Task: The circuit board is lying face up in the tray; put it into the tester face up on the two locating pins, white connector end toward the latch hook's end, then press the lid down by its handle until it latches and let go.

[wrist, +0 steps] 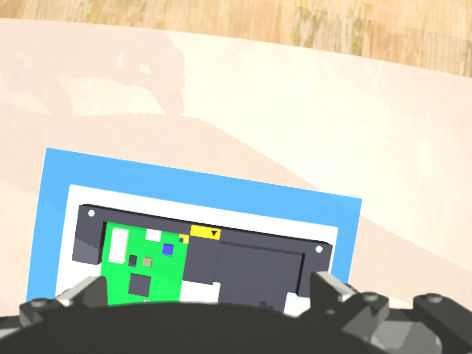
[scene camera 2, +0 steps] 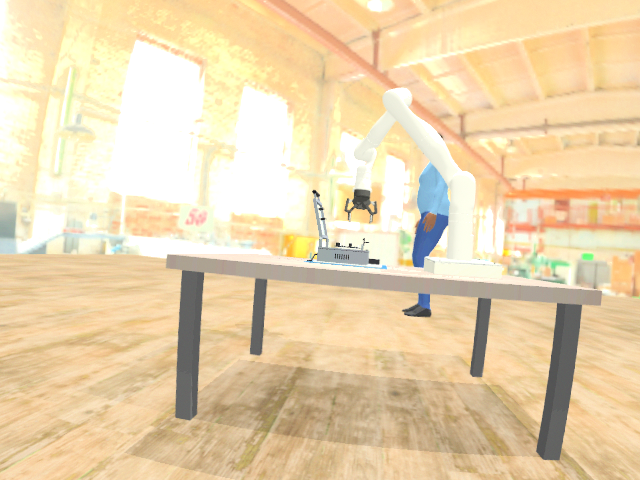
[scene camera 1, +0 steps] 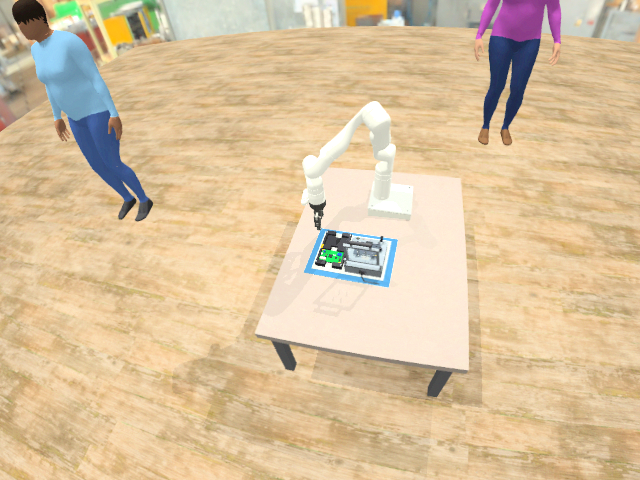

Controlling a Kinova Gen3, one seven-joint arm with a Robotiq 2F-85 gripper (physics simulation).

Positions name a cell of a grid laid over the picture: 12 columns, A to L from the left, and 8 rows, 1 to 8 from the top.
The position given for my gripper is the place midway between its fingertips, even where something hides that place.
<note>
My gripper (wrist: F7) is open and holds nothing. Also in view: a green circuit board (wrist: D6).
</note>
